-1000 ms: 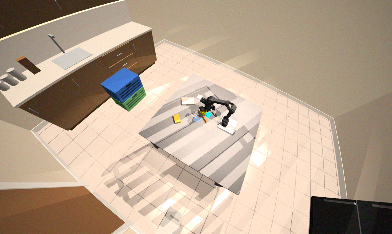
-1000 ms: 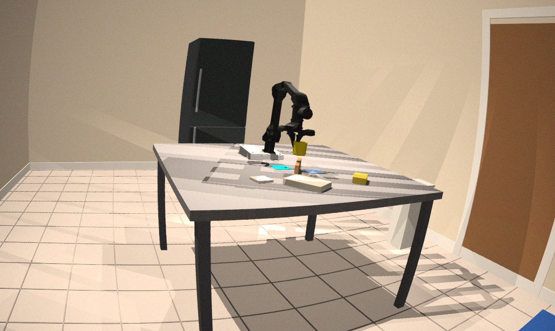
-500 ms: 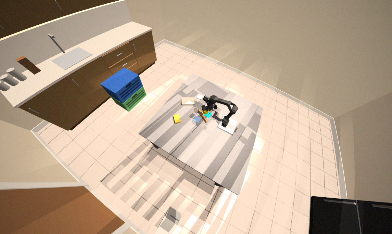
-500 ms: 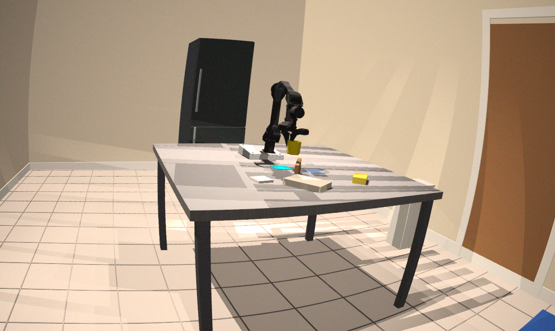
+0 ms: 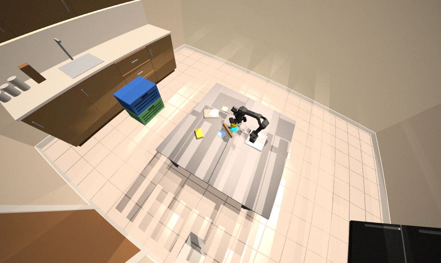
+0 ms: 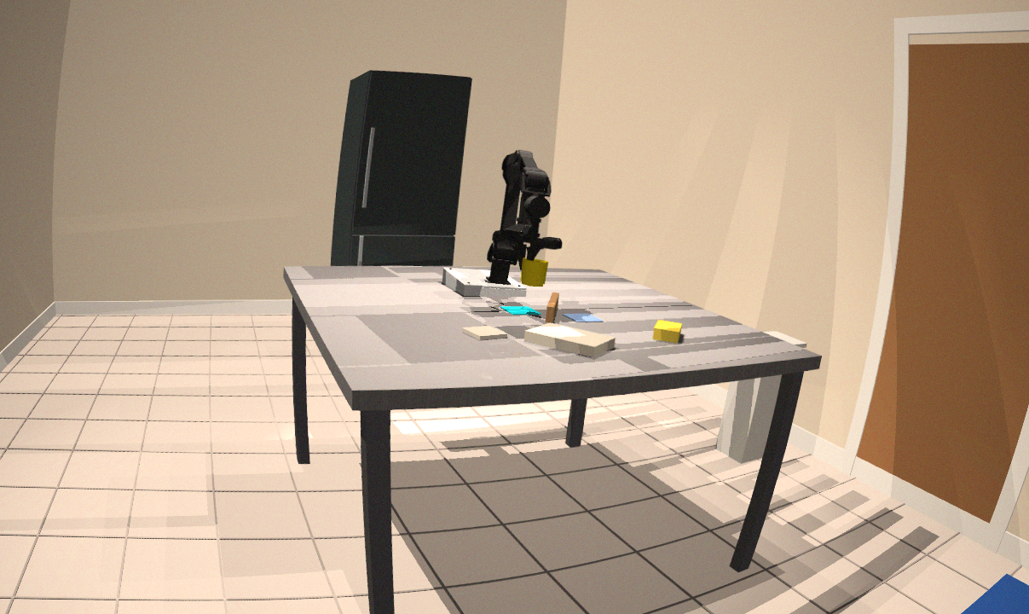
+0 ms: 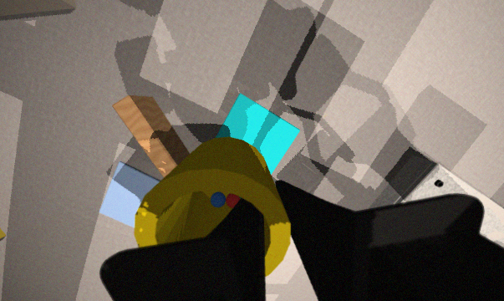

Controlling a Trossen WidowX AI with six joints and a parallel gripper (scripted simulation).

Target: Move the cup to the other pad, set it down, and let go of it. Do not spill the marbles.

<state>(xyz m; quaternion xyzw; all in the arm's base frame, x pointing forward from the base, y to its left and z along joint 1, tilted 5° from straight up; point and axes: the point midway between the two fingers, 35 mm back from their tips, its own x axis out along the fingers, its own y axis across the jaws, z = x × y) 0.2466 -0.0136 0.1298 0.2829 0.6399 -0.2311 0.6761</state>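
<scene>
My gripper tip is 12 cm above the cyan pad and 1 cm short of it. From my gripper tip the other things lie so: yellow cup 2 cm to the left, 2 cm ahead; light blue pad 16 cm to the left, 12 cm below, 8 cm ahead; wooden block 10 cm below, 8 cm to the left, 4 cm ahead.
</scene>
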